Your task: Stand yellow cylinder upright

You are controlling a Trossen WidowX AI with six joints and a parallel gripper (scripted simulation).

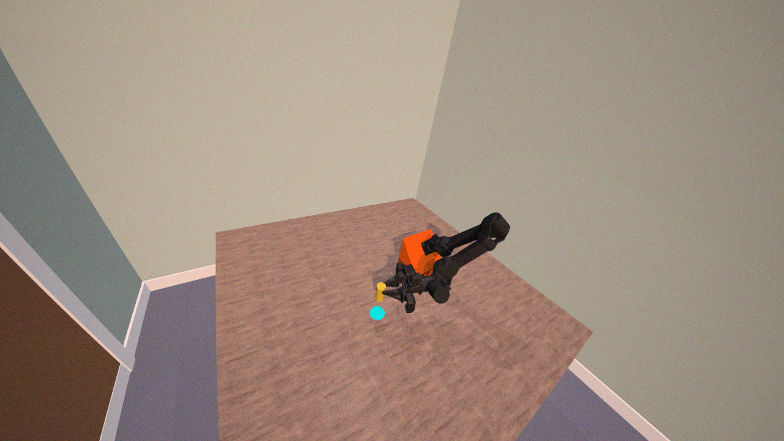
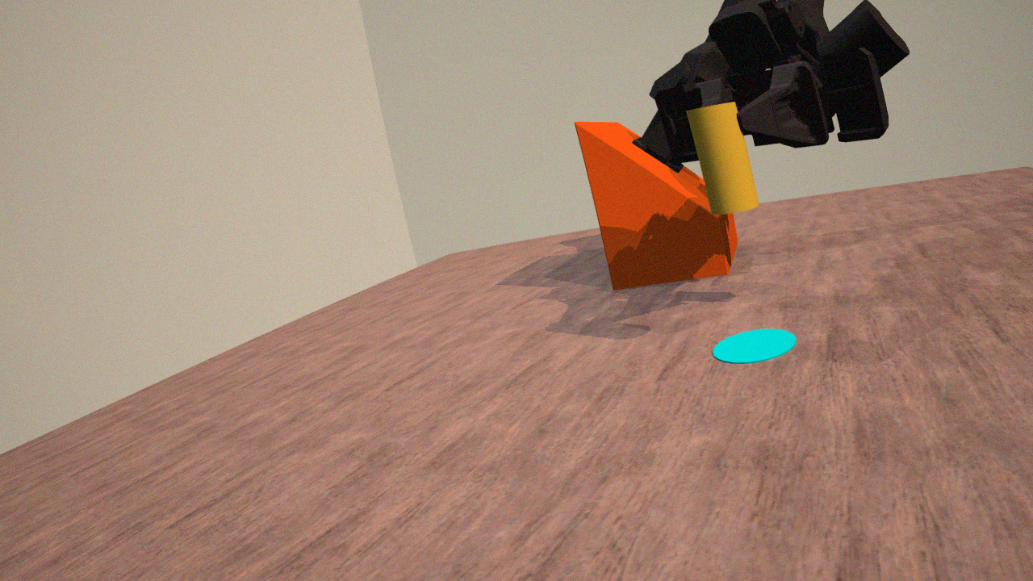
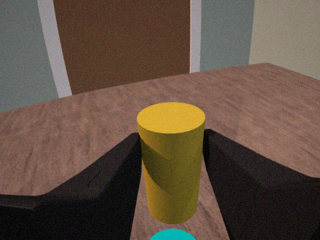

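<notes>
Now: gripper tip 140 mm above the cyan circle. Round my gripper tip: yellow cylinder: 20 mm below.
</notes>
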